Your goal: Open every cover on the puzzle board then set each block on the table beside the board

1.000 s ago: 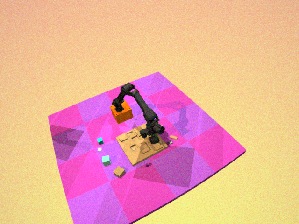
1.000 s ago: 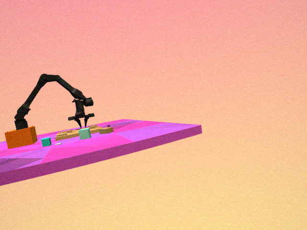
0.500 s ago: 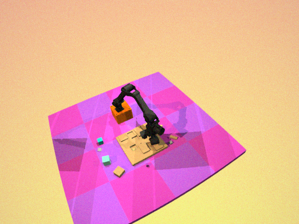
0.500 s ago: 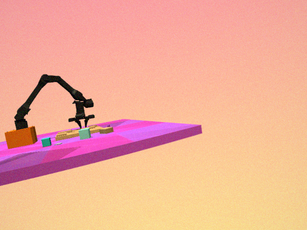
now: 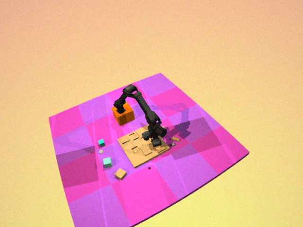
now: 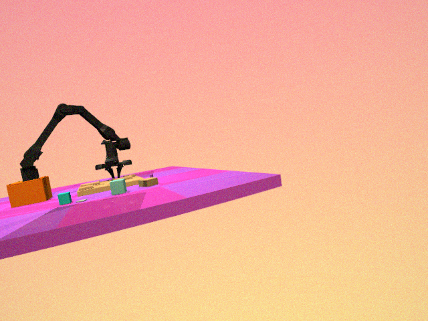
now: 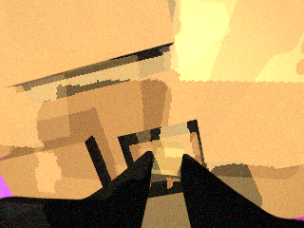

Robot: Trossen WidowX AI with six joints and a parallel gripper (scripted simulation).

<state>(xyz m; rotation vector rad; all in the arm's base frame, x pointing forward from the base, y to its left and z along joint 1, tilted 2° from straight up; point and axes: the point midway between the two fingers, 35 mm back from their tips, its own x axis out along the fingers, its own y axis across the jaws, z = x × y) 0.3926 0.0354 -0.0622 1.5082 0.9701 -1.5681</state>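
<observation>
The teal cube is 27 cm behind my gripper tip and 32 cm to the right of it. From my gripper tip the other things lie so: tiny dark piece: 14 cm ahead, 17 cm to the right; then brown block: 6 cm ahead, 35 cm to the right.
</observation>
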